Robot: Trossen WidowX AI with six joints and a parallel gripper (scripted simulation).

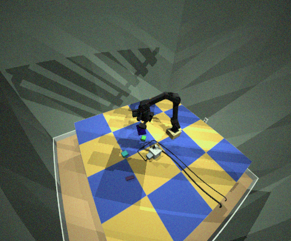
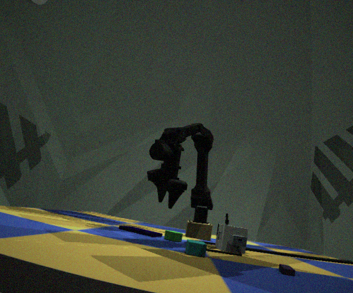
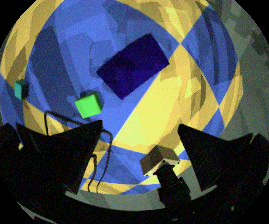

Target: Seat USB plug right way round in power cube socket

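Now: the small dark USB plug 7 cm ahead of my gripper tip, 21 cm to the left of it and 1 cm below it. From my gripper tip the other things lie so: teal block (29 cm ahead, 11 cm to the left, 9 cm below); then dark purple slab (3 cm ahead, 6 cm to the right, 10 cm below); then green block (7 cm ahead, 5 cm to the left, 9 cm below).
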